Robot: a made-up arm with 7 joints. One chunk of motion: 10 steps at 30 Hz.
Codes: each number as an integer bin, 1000 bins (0 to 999) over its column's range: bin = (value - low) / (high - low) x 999, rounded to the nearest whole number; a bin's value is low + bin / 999 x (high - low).
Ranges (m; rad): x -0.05..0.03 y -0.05..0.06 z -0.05..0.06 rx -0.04..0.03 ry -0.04..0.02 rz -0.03..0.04
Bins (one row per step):
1: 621 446 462 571 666 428
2: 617 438 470 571 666 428
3: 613 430 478 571 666 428
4: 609 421 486 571 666 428
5: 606 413 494 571 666 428
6: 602 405 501 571 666 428
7: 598 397 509 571 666 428
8: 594 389 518 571 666 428
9: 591 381 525 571 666 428
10: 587 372 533 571 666 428
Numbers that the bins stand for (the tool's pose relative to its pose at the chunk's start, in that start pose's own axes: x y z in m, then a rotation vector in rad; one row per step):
1: -0.0003 -0.0009 0.0009 0.0000 0.0000 0.0000
2: -0.0006 -0.0018 0.0018 0.0000 0.0000 0.0000
3: -0.0009 -0.0027 0.0026 0.0000 0.0000 0.0000
4: -0.0012 -0.0036 0.0035 0.0000 0.0000 0.0000
5: -0.0015 -0.0045 0.0044 0.0000 0.0000 0.0000
6: -0.0018 -0.0054 0.0052 0.0000 0.0000 0.0000
7: -0.0021 -0.0063 0.0060 0.0000 0.0000 0.0000
8: -0.0024 -0.0072 0.0070 0.0000 0.0000 0.0000
9: -0.0027 -0.0080 0.0078 0.0000 0.0000 0.0000
10: -0.0030 -0.0090 0.0087 0.0000 0.0000 0.0000

